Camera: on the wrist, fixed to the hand. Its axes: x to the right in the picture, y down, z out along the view.
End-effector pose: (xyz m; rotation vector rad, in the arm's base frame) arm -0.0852 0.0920 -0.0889 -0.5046 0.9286 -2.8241
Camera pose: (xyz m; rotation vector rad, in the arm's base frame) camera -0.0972 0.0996 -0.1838 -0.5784 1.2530 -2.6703
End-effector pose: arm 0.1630 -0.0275 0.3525 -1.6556 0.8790 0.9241
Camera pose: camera 0.1242 -0.1146 0.3628 -1.8102 0.7907 1.1253
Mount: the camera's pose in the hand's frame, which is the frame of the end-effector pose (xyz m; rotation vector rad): -0.0164 0.0502 -0.0801 -0.2348 -0.0522 0.0360
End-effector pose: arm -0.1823 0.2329 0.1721 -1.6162 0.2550 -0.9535
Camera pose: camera -0.2320 0.1708 0.1185 -1.8420 0.3699 -0.8776
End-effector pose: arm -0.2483 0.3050 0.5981 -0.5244 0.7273 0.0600
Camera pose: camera -0.3217 0.3125 0.5368 -0.7312 0.6824 0.1937
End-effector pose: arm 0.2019 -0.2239 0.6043 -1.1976 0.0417 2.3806
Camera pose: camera 0.2491 -0.2936 0.5583 -1.2465 -0.2414 2.5003
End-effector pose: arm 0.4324 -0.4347 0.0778 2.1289 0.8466 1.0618
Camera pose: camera 0.3711 -0.4593 0.1474 1.9717 0.6281 1.0635
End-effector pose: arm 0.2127 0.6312 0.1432 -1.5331 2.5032 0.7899
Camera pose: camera 0.1920 0.6240 0.2366 -1.5138 2.4803 1.1499
